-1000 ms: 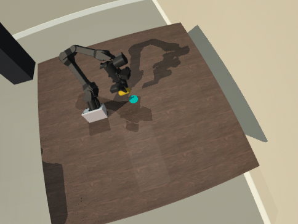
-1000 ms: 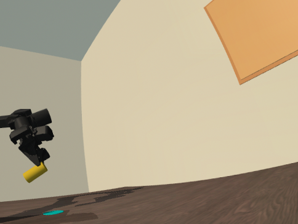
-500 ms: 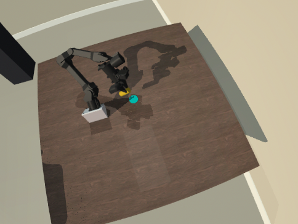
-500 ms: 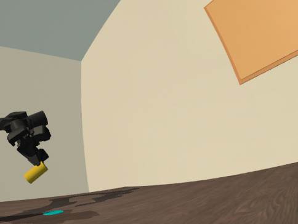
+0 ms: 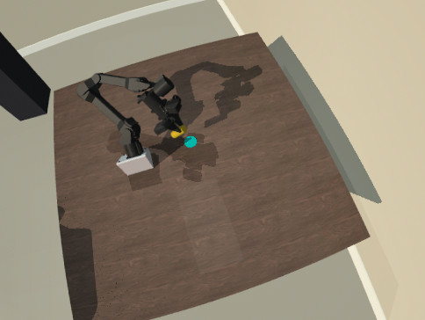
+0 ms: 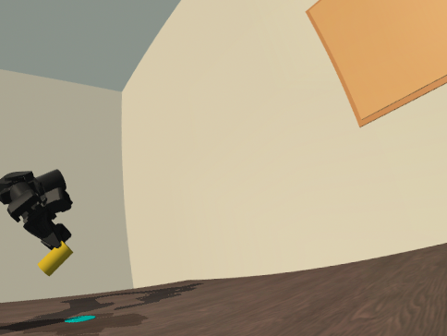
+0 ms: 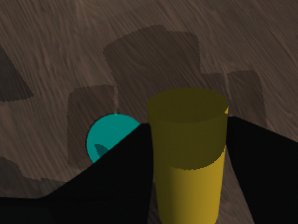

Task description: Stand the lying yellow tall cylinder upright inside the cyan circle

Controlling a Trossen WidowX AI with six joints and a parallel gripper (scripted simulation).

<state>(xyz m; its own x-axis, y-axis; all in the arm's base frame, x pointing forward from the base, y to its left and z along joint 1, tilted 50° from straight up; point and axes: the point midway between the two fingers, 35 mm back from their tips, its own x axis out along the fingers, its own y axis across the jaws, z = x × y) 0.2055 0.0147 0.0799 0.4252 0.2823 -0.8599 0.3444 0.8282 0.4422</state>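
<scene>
My gripper tip is now 14 cm above the cyan circle, 2 cm short of it and 1 cm to the right of it. Also, from my gripper tip: yellow tall cylinder (2 cm below, 1 cm behind).
</scene>
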